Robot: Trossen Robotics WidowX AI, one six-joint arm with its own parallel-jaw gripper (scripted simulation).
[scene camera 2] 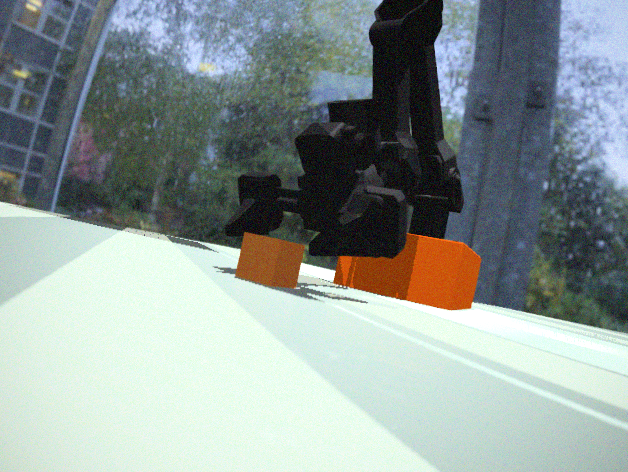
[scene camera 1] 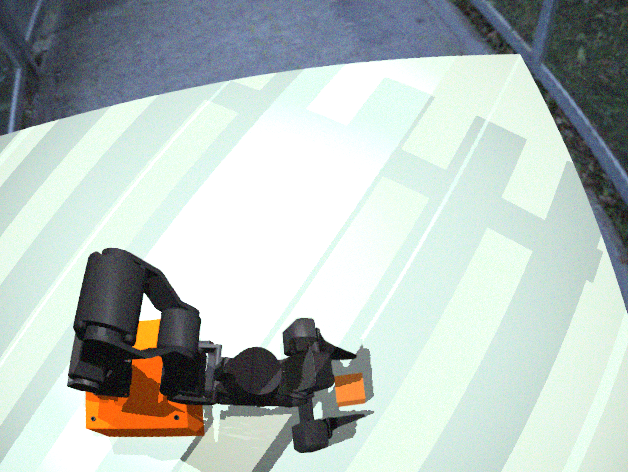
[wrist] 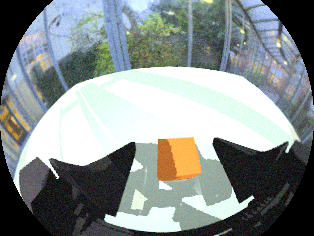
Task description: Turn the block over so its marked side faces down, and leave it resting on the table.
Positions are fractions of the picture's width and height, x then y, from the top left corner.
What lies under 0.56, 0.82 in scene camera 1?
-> An orange block.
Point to an orange block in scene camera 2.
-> At 0.44, 0.56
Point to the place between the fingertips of the gripper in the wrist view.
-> At 0.56, 0.61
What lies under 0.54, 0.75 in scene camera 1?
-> The gripper.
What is the gripper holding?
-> Nothing.
